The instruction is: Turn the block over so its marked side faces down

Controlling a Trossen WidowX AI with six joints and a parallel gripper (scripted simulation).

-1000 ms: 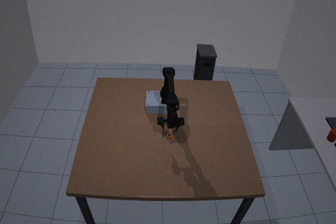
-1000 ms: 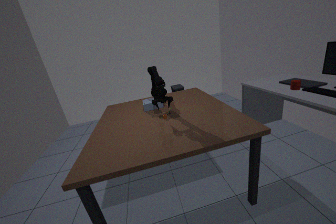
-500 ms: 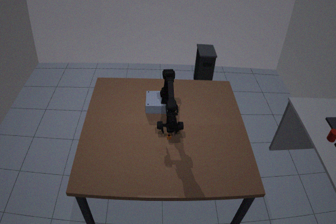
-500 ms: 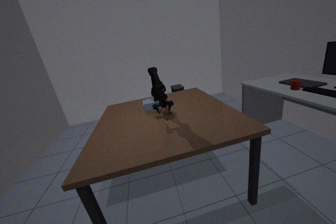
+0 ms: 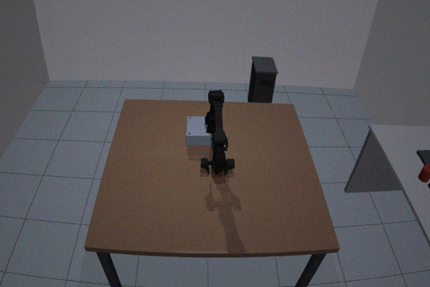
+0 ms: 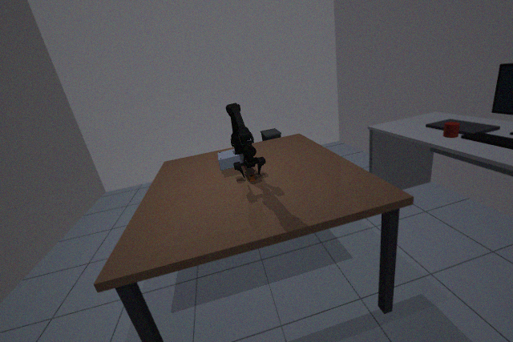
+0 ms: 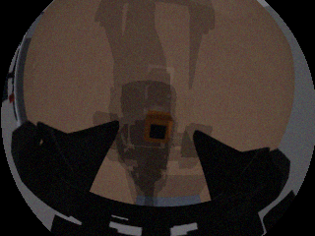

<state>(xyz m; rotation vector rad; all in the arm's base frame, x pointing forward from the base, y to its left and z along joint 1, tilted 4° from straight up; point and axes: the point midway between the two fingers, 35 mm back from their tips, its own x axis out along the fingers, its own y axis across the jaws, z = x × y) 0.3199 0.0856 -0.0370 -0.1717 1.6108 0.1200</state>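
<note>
The small orange block lies 10 mm below my gripper tip.
</note>
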